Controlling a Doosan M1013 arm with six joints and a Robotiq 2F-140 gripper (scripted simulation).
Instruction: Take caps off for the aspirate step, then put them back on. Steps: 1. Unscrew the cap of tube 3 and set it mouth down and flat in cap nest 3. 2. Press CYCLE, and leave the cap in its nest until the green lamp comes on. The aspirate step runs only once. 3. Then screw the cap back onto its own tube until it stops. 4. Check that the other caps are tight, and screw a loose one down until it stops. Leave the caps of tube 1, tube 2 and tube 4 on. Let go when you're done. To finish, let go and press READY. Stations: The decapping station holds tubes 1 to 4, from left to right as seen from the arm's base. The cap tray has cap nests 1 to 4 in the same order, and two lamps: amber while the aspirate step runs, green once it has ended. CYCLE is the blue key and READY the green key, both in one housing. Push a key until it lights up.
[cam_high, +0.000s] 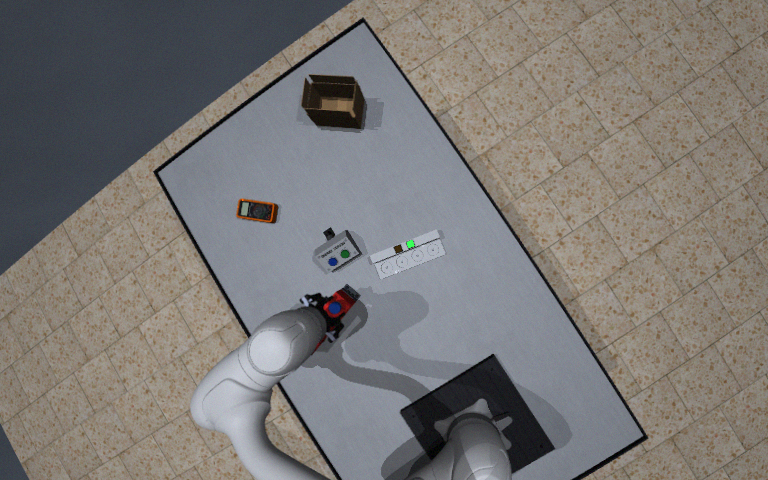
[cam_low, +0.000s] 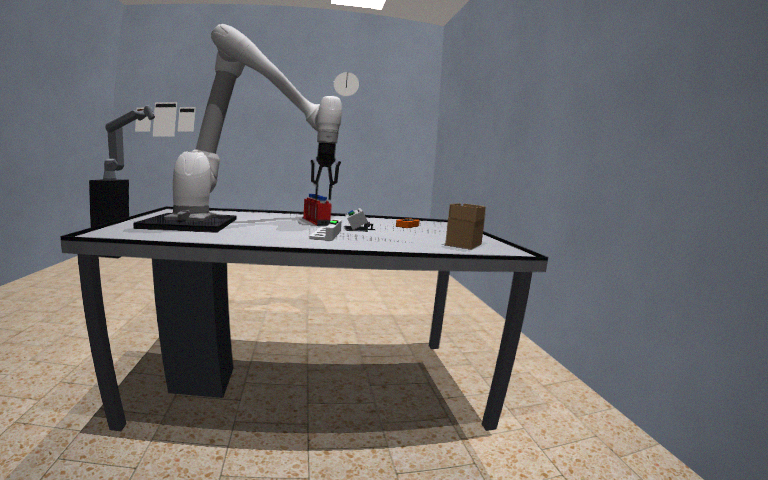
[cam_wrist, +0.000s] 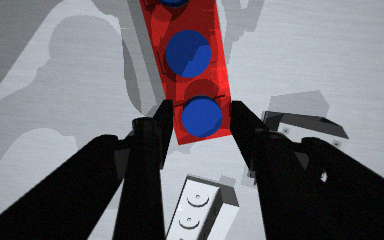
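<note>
Now: hand 5 cm to the right of the blue cap, 3 cm above it and 2 cm past it. The rest, counted from my hand: key housing: 14 cm ahead, 9 cm below, 7 cm to the right; green ready key: 12 cm ahead, 9 cm to the right, 7 cm below; blue cycle key: 12 cm ahead, 7 cm below, 5 cm to the right.
</note>
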